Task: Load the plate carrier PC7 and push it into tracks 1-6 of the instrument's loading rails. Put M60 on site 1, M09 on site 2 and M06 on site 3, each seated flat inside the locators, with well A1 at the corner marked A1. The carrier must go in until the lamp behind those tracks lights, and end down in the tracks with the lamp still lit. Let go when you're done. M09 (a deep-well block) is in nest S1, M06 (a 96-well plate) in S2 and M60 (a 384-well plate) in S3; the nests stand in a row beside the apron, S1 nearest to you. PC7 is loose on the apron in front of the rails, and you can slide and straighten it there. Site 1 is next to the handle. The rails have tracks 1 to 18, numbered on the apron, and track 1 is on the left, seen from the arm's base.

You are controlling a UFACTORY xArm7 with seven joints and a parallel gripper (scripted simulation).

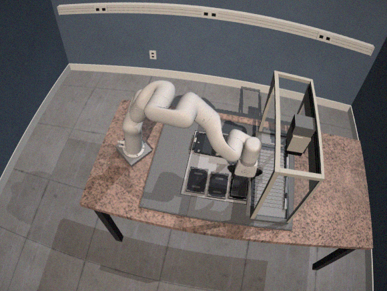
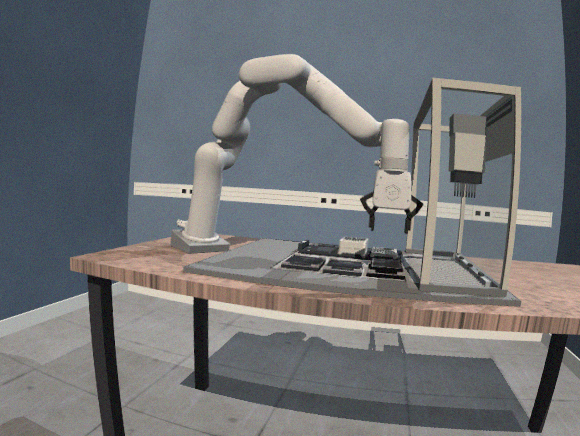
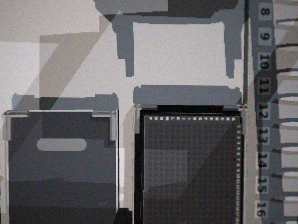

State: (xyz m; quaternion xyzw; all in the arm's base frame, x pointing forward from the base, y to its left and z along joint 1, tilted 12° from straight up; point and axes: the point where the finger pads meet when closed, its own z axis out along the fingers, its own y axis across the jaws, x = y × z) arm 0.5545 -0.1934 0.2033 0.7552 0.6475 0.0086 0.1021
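My hand is 100 mm above the dark 384-well plate M60. The rest, counted from my hand: post (170 mm to the right, 130 mm above, 60 mm ahead); nest S2 (110 mm below, 110 mm behind, 10 mm to the left); nest S3 (110 mm below).
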